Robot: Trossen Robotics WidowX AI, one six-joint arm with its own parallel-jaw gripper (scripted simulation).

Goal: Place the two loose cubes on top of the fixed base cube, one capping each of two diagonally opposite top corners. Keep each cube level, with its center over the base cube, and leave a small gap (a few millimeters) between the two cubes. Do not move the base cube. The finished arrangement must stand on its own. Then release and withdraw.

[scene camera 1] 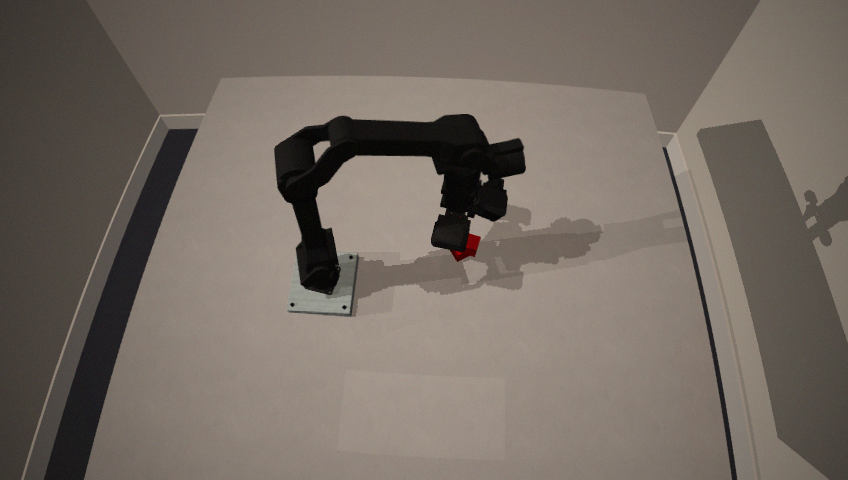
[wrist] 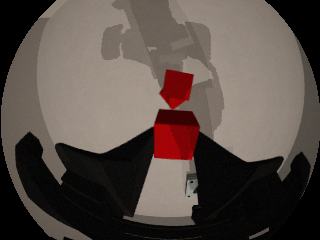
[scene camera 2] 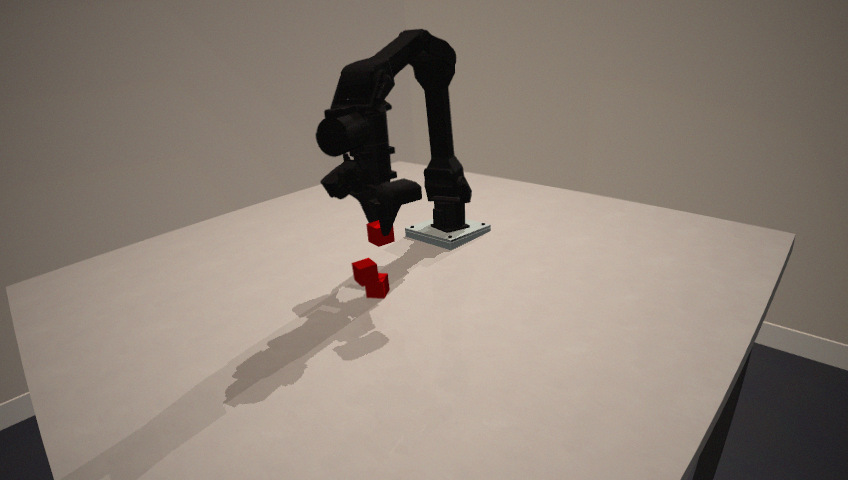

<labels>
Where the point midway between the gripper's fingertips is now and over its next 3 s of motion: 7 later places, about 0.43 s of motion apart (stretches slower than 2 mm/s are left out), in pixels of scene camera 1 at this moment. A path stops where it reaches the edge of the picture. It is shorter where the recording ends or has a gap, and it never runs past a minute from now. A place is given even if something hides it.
The gripper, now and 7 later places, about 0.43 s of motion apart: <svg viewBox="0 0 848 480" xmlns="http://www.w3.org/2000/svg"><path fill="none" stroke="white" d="M455 225L453 230L453 232L453 236L452 239L452 238L452 235L452 230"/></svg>
</labels>
